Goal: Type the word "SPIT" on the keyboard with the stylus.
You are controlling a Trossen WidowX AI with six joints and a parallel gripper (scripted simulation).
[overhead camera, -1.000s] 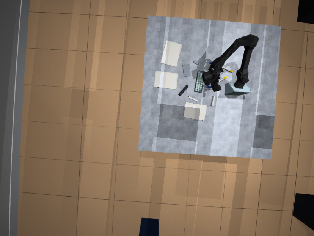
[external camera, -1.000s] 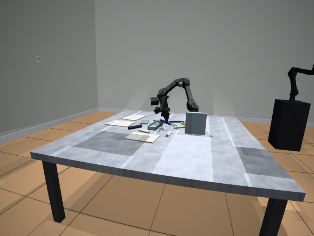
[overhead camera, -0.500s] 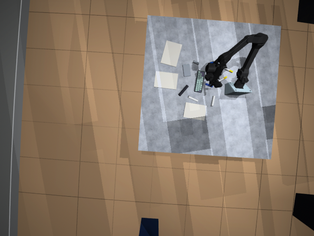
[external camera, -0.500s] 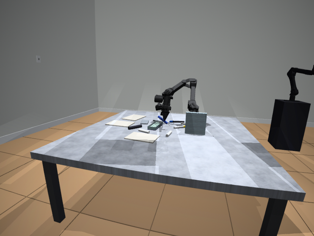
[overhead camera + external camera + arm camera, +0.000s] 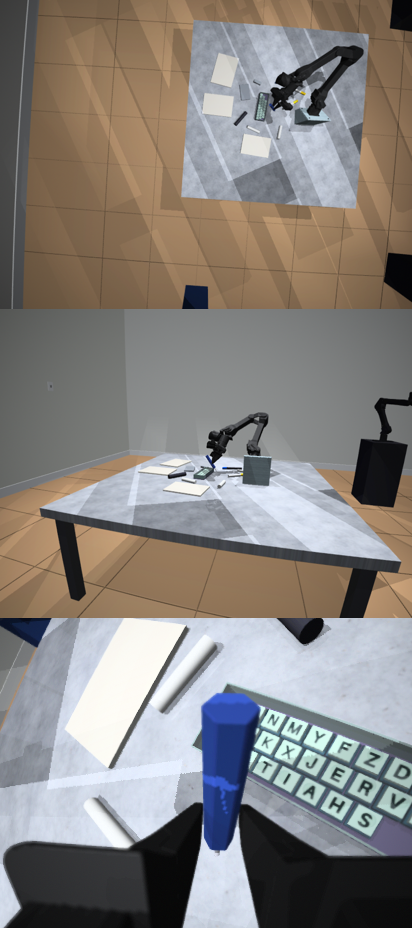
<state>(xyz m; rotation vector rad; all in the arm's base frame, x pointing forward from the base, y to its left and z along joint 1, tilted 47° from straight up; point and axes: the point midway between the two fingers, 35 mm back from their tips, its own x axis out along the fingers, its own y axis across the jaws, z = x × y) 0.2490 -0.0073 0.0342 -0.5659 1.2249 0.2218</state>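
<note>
Right now the blue stylus is 1 cm behind my gripper tip and 1 cm below it. The rest, counted from my gripper tip: grey slab (19 cm ahead, 12 cm to the right, 8 cm below).
</note>
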